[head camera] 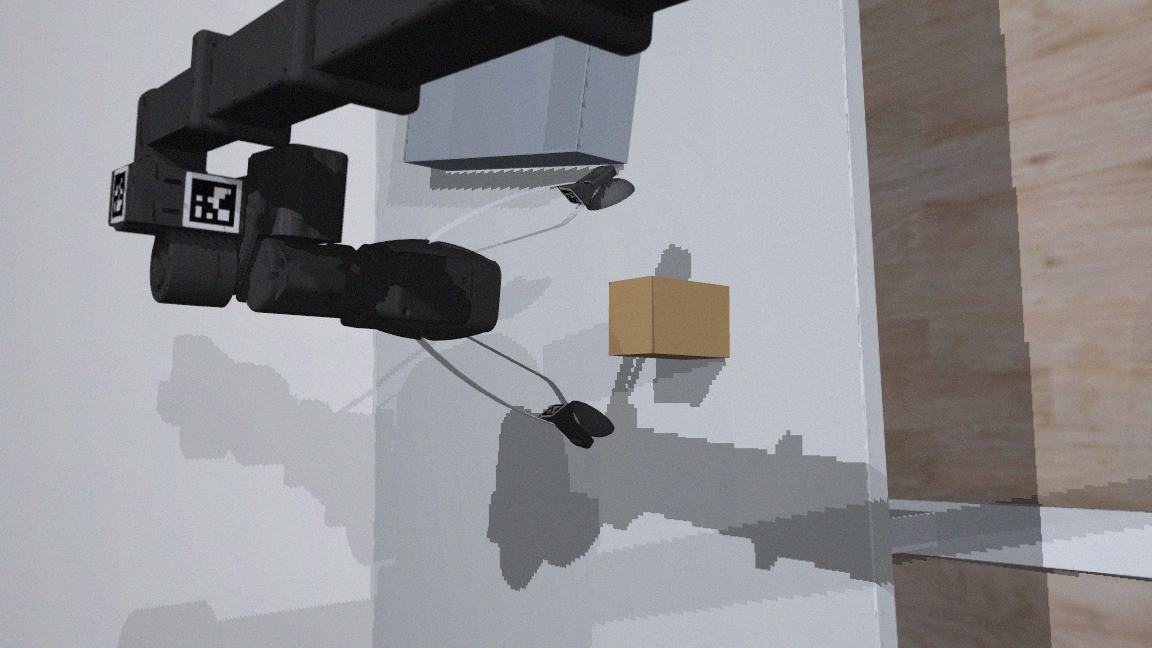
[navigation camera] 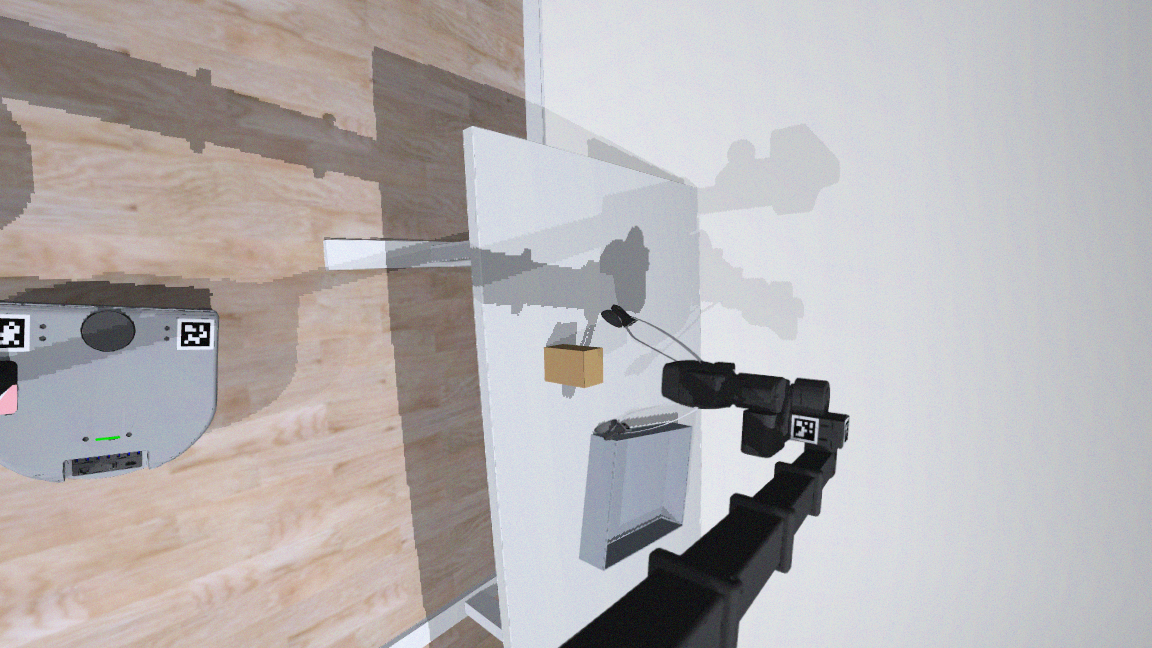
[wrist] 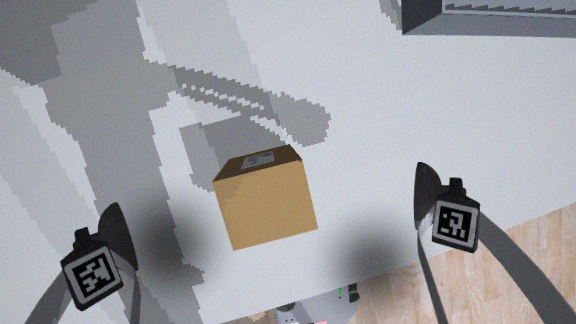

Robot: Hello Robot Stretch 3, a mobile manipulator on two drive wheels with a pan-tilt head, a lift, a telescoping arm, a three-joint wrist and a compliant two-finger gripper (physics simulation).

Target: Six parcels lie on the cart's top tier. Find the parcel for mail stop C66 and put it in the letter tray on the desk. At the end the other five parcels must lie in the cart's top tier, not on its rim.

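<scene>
A tan parcel rests on the white desk. A grey label shows on its dark, shaded side in the wrist view, too small and blurred to read. My gripper is open wide and holds nothing. In the wrist view the parcel appears between the spread fingers, nearer the left one, with gaps on both sides. The grey letter tray stands on the desk beside the parcel. The cart and the other parcels do not show.
One fingertip is close to the tray's near corner in the head and navigation views. The arm extends over the tray side of the desk. My base stands on the wood floor off the desk's edge. A white desk leg reaches out there.
</scene>
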